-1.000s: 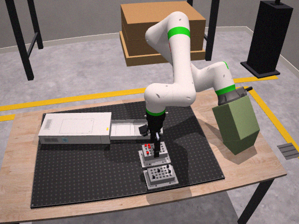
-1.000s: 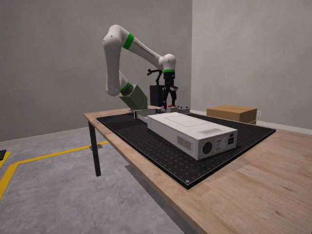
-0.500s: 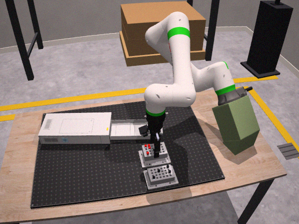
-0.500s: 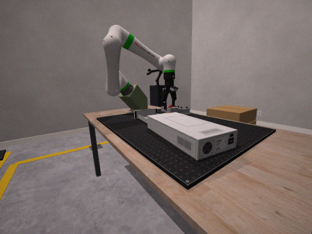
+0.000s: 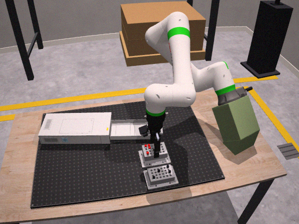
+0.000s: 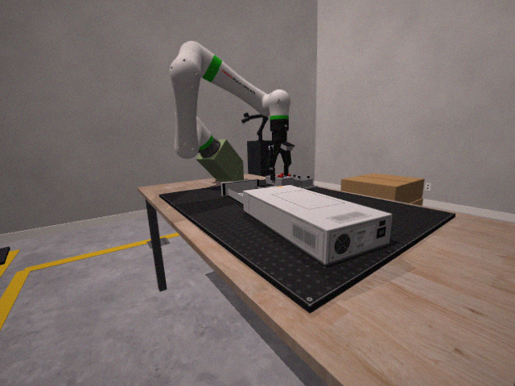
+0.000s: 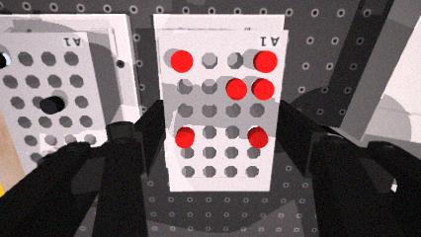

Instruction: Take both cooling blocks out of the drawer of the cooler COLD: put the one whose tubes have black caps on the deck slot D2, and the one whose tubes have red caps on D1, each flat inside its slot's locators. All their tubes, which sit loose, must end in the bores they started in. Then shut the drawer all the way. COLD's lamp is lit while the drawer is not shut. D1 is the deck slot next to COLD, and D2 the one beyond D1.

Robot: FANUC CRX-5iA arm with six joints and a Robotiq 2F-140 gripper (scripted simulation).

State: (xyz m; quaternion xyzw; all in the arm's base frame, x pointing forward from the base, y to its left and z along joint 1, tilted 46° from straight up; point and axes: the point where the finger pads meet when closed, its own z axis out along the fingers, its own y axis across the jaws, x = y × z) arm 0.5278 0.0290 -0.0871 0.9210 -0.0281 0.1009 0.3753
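My hand is 8 cm above the slot D1. From my hand the other things lie so: white cooler (29 cm to the right, 22 cm ahead, 5 cm below); then drawer (23 cm to the right, 5 cm below, 4 cm ahead); then deck slot D2 (14 cm to the left, 8 cm below, 2 cm ahead).
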